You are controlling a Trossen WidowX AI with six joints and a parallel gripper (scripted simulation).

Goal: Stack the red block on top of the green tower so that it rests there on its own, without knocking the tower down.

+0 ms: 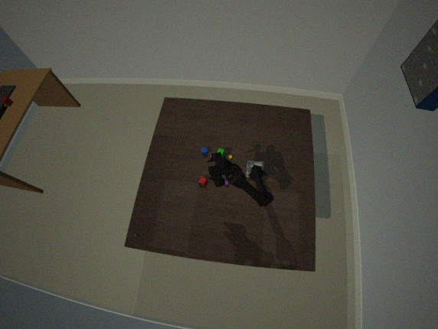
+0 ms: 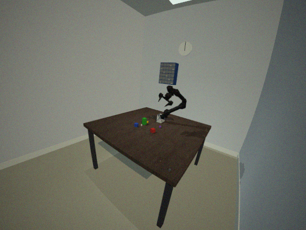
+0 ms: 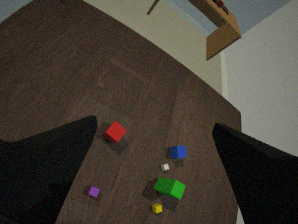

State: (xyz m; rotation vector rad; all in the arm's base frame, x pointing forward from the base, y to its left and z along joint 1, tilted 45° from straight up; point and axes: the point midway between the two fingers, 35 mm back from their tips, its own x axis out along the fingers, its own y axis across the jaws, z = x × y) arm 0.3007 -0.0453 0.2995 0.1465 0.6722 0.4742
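The red block is 32 cm below my gripper tip, 7 cm ahead of it and 3 cm to the right of it. Also, from my gripper tip: small purple cube (33 cm below, 10 cm behind, 5 cm to the right); tiny white cube (33 cm below, 24 cm to the right, 5 cm ahead); small yellow cube (33 cm below, 26 cm to the right, 8 cm behind).
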